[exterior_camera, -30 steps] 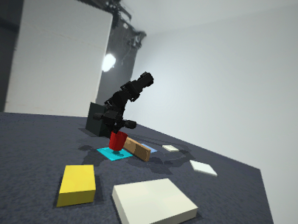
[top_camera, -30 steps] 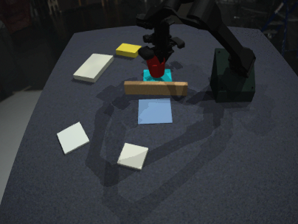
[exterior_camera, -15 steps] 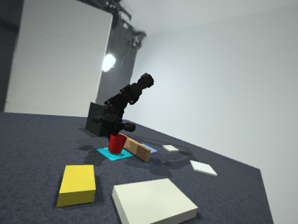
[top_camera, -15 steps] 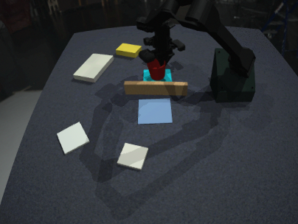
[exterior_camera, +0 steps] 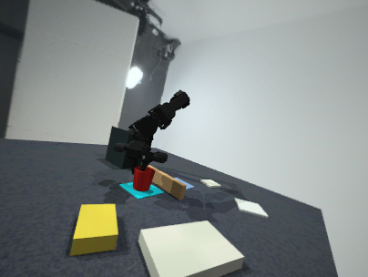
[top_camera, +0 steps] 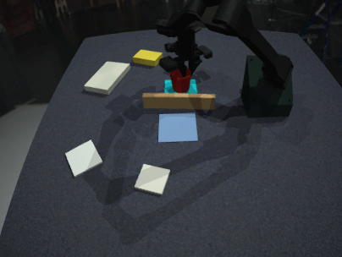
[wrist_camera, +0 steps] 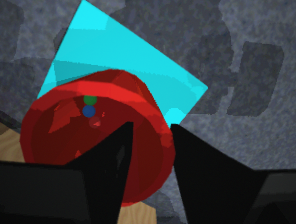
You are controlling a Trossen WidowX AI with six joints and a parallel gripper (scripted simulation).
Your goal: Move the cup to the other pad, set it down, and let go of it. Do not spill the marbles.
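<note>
My gripper tip is 2 cm short of the red cup, 1 cm to the right of it and 1 cm above it. Round my gripper tip: cyan pad (2 cm ahead, 2 cm to the left, 5 cm below); blue marble (4 cm ahead, 3 cm to the left, 3 cm below); wooden bar (3 cm ahead, 11 cm to the left, 3 cm below).
</note>
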